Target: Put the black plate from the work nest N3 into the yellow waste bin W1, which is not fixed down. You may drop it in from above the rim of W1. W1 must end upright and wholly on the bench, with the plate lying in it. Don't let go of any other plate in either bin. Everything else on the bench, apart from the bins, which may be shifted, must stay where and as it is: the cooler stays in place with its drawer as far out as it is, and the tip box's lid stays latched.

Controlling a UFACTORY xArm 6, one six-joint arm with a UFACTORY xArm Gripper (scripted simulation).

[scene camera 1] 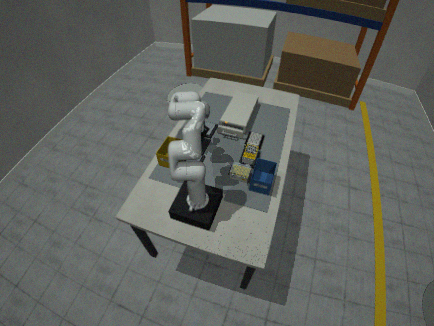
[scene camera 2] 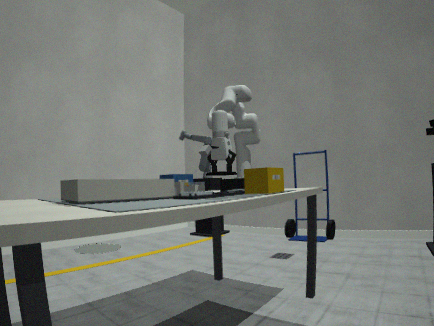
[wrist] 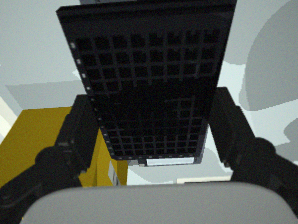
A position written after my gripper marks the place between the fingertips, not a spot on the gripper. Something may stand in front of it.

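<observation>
My gripper (scene camera 2: 221,173) is visible to me, and I find the gripper again in the wrist view (wrist: 152,106). I can see a yellow waste bin W1 (scene camera 2: 257,180), and there is a black plate (wrist: 152,98) too. A grey cooler (scene camera 2: 79,190) belongs to the scene as well; scene camera 1 gives me the cooler (scene camera 1: 242,106), while in the wrist view the cooler is out of frame.
</observation>
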